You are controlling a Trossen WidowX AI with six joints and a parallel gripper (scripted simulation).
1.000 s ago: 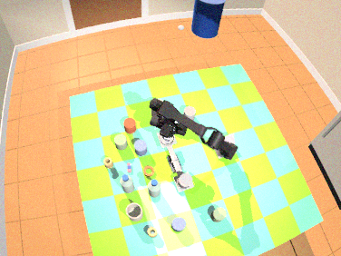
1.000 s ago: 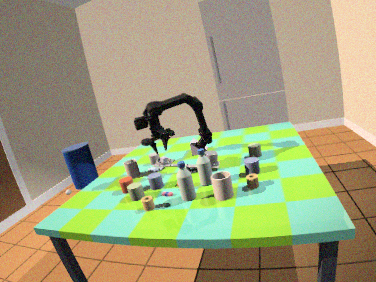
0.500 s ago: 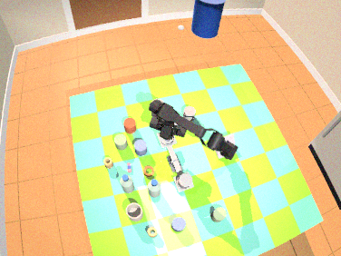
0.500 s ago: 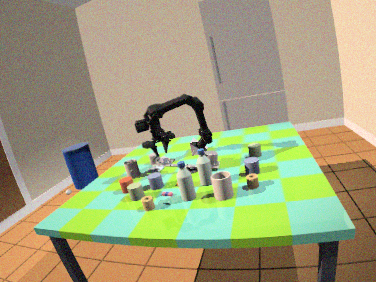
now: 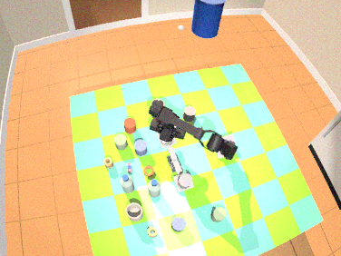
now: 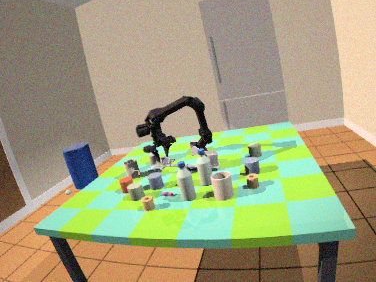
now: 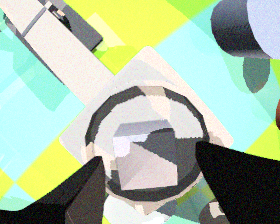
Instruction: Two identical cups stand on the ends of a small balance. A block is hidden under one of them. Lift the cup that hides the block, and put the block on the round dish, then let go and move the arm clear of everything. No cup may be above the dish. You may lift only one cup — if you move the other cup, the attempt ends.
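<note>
The white round dish lies 100 mm to the right of my gripper tip, 100 mm behind it and 90 mm below it. The rest, counted from my gripper tip: balance: 120 mm to the left, 70 mm below, 10 mm ahead; then balance beam: 120 mm to the left, 50 mm below, 10 mm ahead; then grey block: right at my gripper tip.
</note>
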